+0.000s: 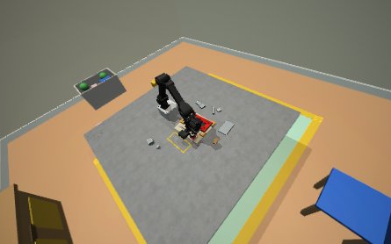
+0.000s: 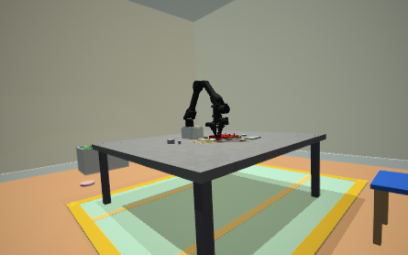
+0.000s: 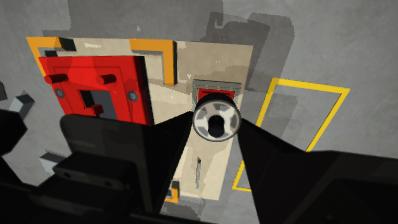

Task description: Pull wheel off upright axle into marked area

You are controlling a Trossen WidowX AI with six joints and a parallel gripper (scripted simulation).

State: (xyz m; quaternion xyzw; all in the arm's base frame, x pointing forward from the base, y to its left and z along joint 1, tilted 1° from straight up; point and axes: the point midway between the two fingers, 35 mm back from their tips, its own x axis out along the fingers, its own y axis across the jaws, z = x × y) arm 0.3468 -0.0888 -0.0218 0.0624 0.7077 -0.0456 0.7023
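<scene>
Now: the wheel right at my gripper tip. Round my gripper tip: black axle (1 cm ahead).
</scene>
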